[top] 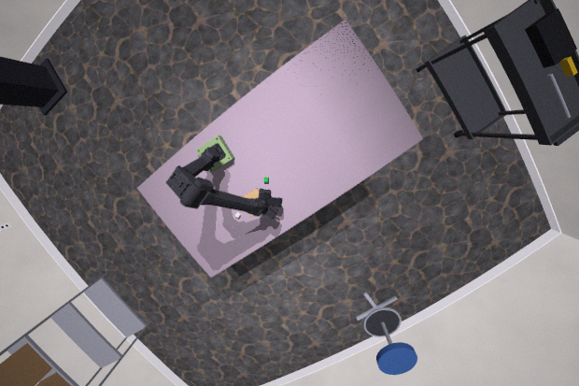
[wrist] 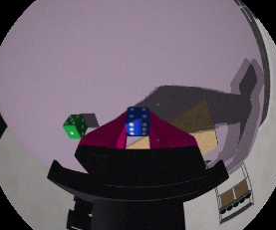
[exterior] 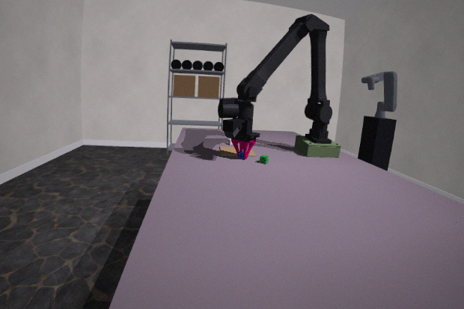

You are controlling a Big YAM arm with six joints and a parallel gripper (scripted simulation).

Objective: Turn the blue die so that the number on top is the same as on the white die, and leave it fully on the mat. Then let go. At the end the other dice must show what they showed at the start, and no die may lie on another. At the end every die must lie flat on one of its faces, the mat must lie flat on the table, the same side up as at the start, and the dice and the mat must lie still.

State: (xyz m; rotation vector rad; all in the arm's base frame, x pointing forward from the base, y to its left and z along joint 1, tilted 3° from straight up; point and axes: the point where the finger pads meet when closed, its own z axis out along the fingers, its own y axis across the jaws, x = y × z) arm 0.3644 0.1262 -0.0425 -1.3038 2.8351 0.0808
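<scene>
Now: hand right at the blue die. The rest, counted from my hand: white die (20 mm ahead, 240 mm to the right); then tan mat (10 mm ahead, 100 mm to the right, 10 mm below); then green die (70 mm behind, 50 mm to the left).
</scene>
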